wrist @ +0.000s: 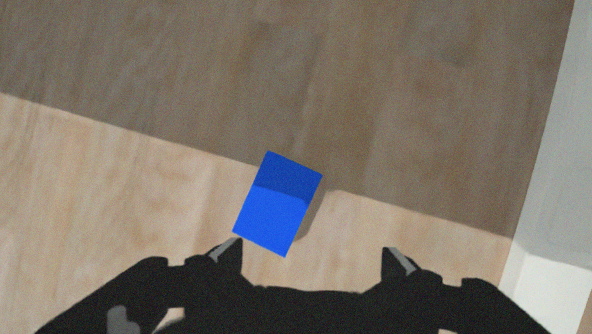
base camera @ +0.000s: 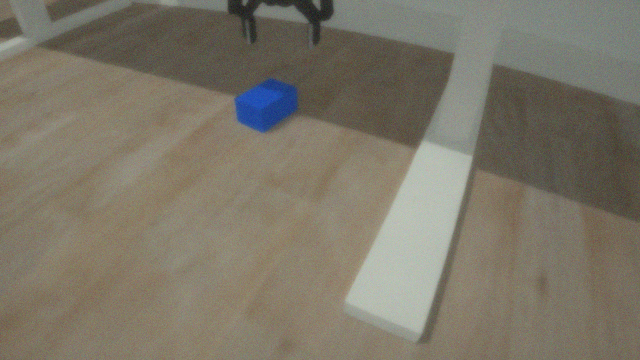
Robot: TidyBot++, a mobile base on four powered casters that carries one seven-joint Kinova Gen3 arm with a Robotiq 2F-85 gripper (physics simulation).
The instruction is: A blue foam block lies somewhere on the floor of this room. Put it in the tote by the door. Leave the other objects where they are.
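Places are measured from the arm's base along level axes (x down, y back, z left), in millimetres.
Where they show: gripper, between the fingertips: [wrist: 310,258] [base camera: 281,44].
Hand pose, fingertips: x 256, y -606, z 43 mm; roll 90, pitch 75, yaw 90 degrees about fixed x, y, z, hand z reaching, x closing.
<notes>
After its pixels a point has its place.
The blue foam block [base camera: 266,106] @(x 352, y -589, z 71 mm) [wrist: 277,204] @(x 351, y -631, z 74 mm) lies flat on the wood floor, across the edge of a shadow. In the wrist view it is turned a little, and its near end is close to the left fingertip in the picture, left of the middle between the fingers. My gripper [base camera: 280,42] @(x 256, y -606, z 43 mm) [wrist: 310,258] @(x 256, y -606, z 43 mm) is open and empty. It hangs above the floor, and in the base view it shows above and behind the block. The tote and the door do not show in these views.
A white leg with a long flat foot [base camera: 412,240] @(x 371, y -336, z -111 mm) [wrist: 547,270] @(x 371, y -500, z -185 mm) stands on the floor to the right of the block. Another white frame piece [base camera: 90,22] @(x 396, y -1270, z 752 mm) is at the back left. A pale wall [base camera: 390,25] @(x 360, y -1011, z -211 mm) runs behind, and a broad shadow lies along its base.
</notes>
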